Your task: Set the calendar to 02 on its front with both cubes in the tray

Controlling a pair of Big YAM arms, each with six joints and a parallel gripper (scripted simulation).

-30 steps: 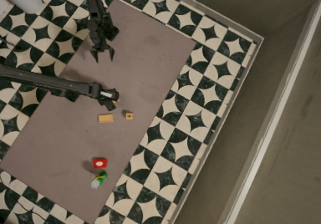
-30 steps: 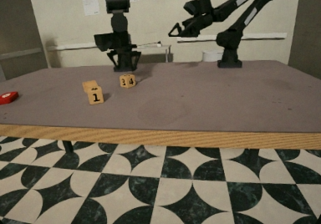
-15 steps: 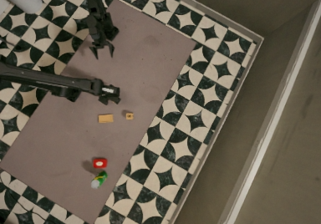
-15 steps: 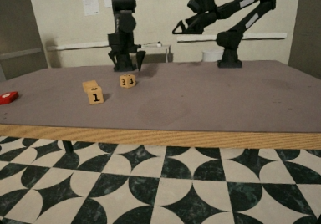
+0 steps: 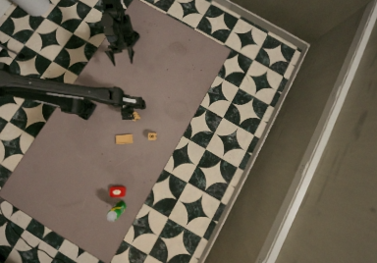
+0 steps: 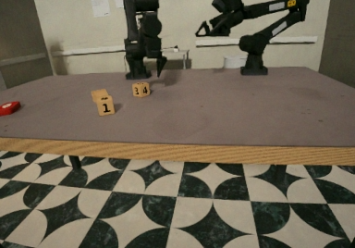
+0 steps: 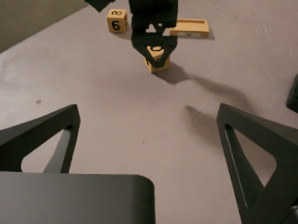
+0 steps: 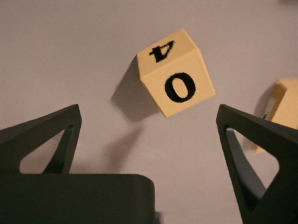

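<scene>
My right gripper is now 2 cm short of the cube, 2 cm to the left of it and 5 cm above it. The rest, counted from my right hand: wooden tray 3 cm ahead, 19 cm to the right, 6 cm below; then red block 15 cm ahead, 48 cm to the right, 5 cm below; then white bottle 22 cm ahead, 57 cm to the right, 1 cm below.
</scene>
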